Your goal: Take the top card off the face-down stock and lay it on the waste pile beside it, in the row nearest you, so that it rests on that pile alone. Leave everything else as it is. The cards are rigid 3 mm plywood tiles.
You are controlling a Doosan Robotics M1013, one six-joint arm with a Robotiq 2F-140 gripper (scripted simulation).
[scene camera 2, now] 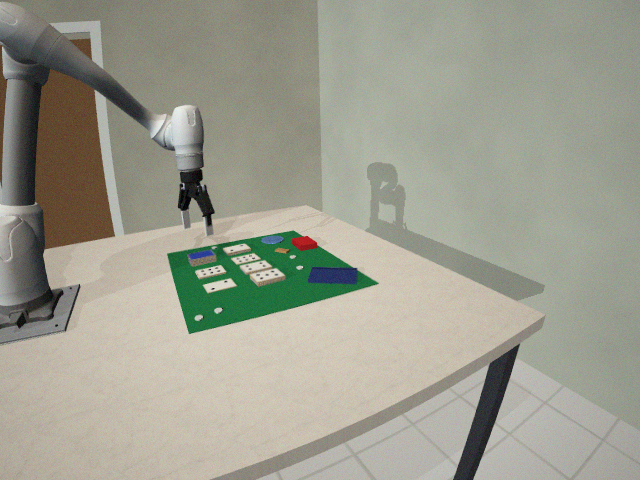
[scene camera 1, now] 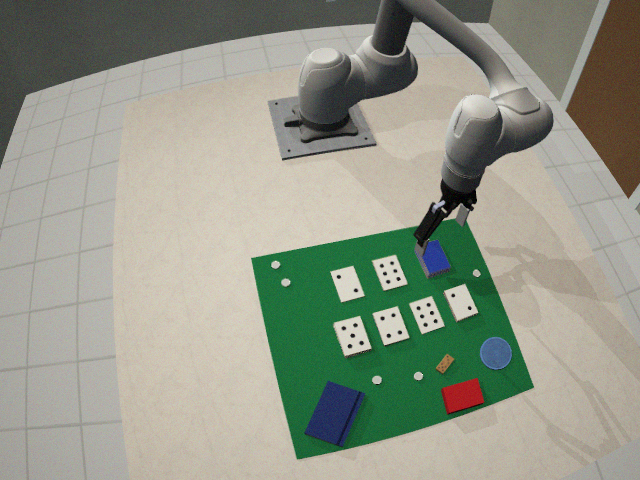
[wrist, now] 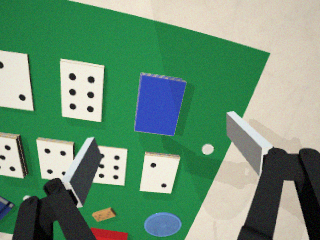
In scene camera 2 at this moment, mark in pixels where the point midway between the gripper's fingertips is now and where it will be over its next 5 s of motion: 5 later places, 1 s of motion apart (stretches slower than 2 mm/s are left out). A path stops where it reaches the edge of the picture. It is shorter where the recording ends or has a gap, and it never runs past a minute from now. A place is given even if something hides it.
My gripper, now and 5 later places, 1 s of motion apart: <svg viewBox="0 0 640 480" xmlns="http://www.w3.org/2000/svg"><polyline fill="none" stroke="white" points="197,231 199,245 200,251 200,253 201,254 199,246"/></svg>
